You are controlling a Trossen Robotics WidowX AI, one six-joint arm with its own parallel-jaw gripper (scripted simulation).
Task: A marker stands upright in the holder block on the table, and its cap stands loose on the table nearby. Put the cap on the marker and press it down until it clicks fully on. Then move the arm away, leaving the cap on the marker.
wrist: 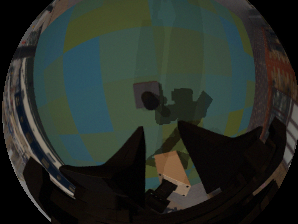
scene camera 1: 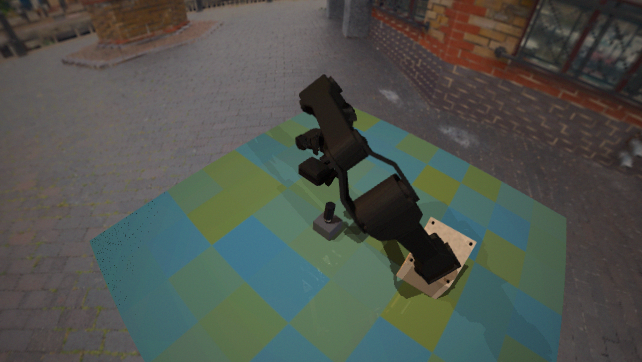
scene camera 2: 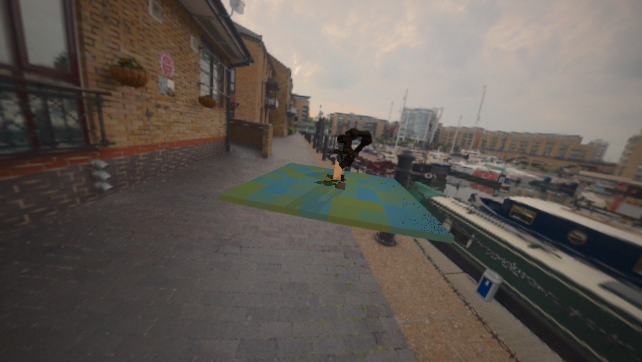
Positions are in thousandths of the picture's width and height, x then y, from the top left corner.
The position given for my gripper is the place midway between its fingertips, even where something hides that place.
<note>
In view: my gripper (scene camera 1: 518,501).
My gripper shows as well in the wrist view (wrist: 542,569).
</note>
